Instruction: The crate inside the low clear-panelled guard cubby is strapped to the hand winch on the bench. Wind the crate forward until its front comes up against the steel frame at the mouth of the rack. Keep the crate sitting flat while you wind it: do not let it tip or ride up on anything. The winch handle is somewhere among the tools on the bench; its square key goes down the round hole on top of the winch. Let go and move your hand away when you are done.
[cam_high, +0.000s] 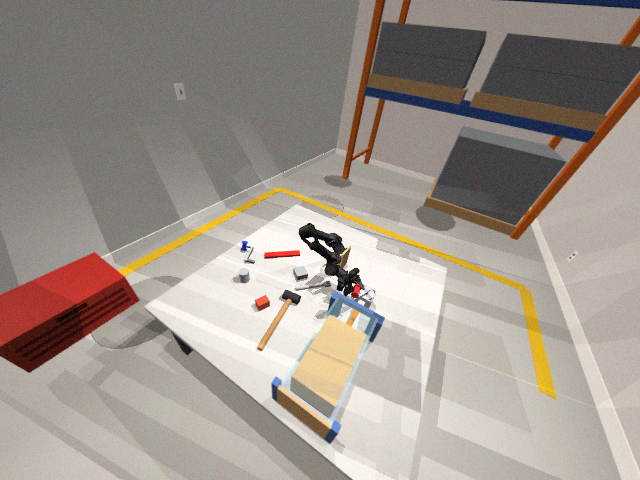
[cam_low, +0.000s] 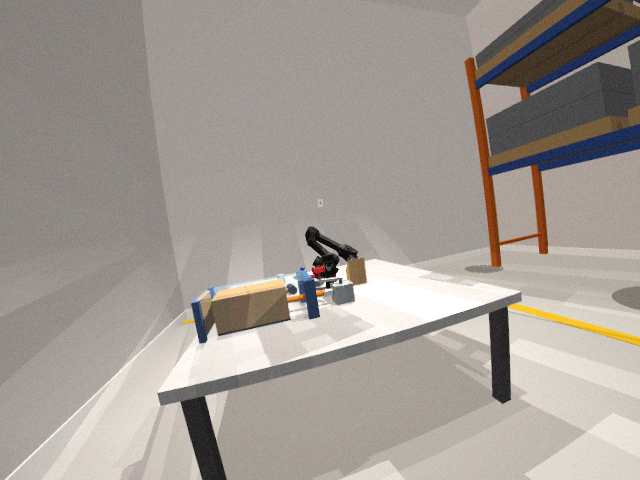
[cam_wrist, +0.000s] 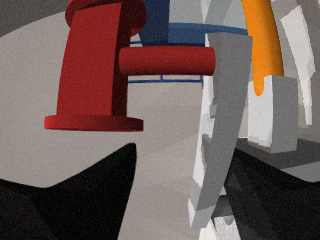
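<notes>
My gripper tip is now 10 mm to the left of the red-knobbed winch handle, 10 mm short of it and 10 mm above it. The rest, counted from my gripper tip: grey hand winch: 100 mm below, 60 mm behind, 10 mm to the right; red knob: 50 mm ahead, 20 mm to the right, 20 mm above; frame: 110 mm ahead, 30 mm to the left, 20 mm below.
</notes>
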